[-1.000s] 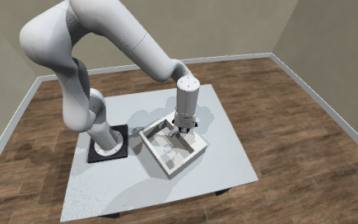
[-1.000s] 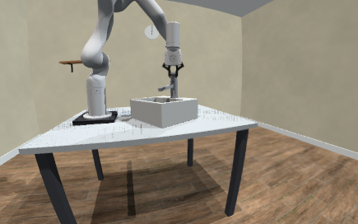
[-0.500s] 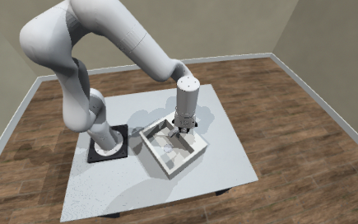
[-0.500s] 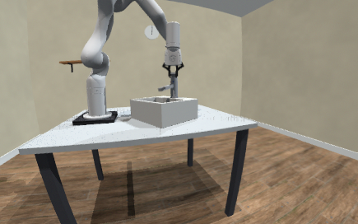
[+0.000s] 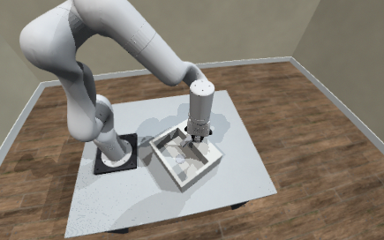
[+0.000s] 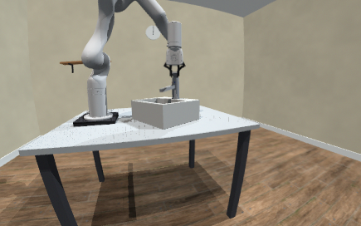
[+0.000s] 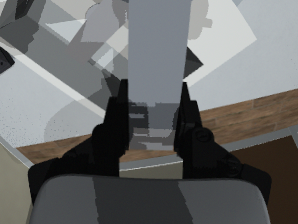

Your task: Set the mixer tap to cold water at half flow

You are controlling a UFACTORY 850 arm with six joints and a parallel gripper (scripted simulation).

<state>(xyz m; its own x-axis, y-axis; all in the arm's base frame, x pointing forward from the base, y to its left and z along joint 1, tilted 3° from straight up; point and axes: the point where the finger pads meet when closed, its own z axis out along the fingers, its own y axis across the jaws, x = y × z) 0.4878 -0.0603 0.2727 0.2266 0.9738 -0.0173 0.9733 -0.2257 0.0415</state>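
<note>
The lever is 1 cm ahead of my hand and 3 cm to the left of it. The rest, counted from my hand: grey mixer tap 1 cm ahead, 6 cm to the left, 5 cm below; white sink basin 8 cm behind, 2 cm to the left, 24 cm below.
</note>
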